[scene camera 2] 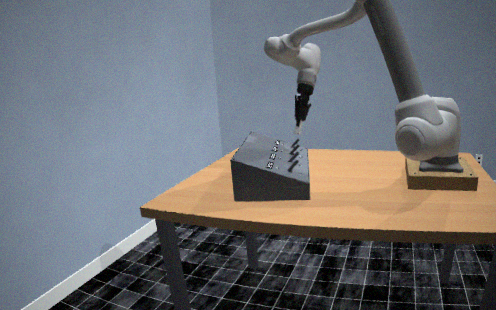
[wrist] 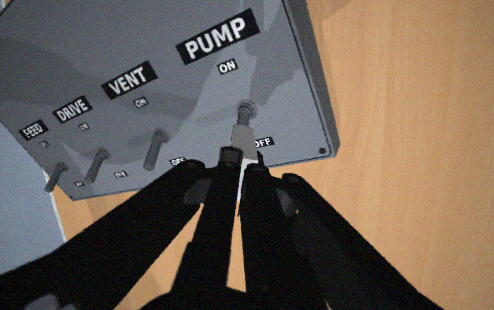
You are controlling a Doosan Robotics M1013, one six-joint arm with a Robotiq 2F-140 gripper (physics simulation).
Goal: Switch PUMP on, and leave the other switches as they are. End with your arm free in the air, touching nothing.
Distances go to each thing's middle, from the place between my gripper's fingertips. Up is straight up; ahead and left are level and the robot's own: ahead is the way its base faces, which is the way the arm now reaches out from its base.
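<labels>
Grey sloped switch box (scene camera 2: 260,170): 30 mm ahead of my hand, 70 mm below it, 210 mm to the left of it.
</labels>
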